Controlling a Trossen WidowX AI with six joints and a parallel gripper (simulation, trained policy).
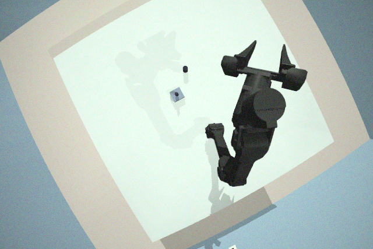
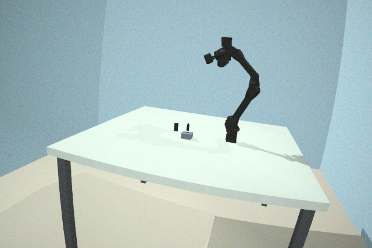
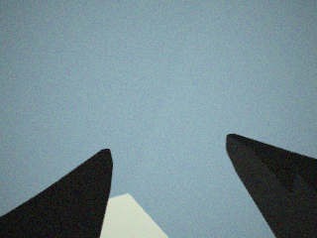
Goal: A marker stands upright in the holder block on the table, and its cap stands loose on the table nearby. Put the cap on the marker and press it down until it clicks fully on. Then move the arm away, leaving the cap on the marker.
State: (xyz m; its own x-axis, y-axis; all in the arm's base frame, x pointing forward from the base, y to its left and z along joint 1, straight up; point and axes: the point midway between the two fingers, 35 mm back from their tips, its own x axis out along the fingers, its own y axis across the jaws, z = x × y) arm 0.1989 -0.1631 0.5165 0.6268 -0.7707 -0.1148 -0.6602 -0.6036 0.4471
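Now: gripper tip 49 cm above the dark cap, 16 cm to the right of it and 15 cm short of it. The rest, counted from my gripper tip: grey holder block 50 cm below, 27 cm to the left, 5 cm ahead.
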